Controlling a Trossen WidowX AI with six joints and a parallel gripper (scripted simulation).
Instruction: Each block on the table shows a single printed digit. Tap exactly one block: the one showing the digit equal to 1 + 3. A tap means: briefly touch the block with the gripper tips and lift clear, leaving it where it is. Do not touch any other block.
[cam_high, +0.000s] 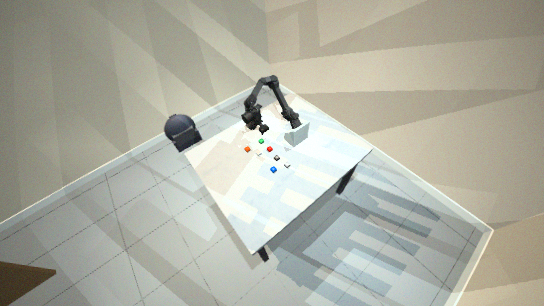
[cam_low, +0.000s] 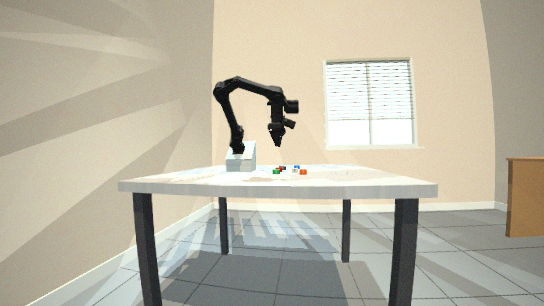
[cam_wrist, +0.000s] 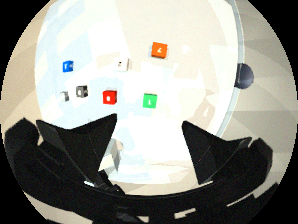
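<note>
Now: the black block 1 cm ahead of my gripper tip, 19 cm to the left of it and 12 cm below it. Also, from my gripper tip: pale block (8 cm ahead, 7 cm to the left, 12 cm below); then red block (1 cm behind, 10 cm to the left, 12 cm below); then green block (1 cm behind, 12 cm below).
</note>
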